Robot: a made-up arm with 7 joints. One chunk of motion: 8 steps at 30 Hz.
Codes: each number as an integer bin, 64 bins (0 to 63) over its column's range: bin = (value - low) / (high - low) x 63, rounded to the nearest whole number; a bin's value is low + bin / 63 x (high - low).
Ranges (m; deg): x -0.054..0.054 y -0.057..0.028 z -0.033..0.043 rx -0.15..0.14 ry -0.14..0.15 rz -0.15..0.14
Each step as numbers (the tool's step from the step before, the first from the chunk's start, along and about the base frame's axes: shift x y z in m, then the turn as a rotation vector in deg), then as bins.
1 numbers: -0.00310 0.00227 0.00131 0.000 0.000 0.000
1 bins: 30 44 28 33 30 33
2 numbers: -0.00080 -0.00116 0.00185 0.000 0.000 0.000
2 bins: 31 41 29 33 30 33
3 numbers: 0.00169 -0.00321 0.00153 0.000 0.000 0.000
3 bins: 32 40 29 33 30 33
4 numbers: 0.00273 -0.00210 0.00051 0.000 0.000 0.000
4 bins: 33 41 28 33 30 33
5 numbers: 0.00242 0.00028 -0.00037 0.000 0.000 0.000
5 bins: 33 42 27 33 30 33
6 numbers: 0.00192 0.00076 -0.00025 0.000 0.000 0.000
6 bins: 33 43 27 33 30 33
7 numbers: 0.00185 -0.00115 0.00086 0.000 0.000 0.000
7 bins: 33 41 28 33 30 33
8 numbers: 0.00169 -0.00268 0.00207 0.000 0.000 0.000
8 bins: 32 40 29 33 30 33
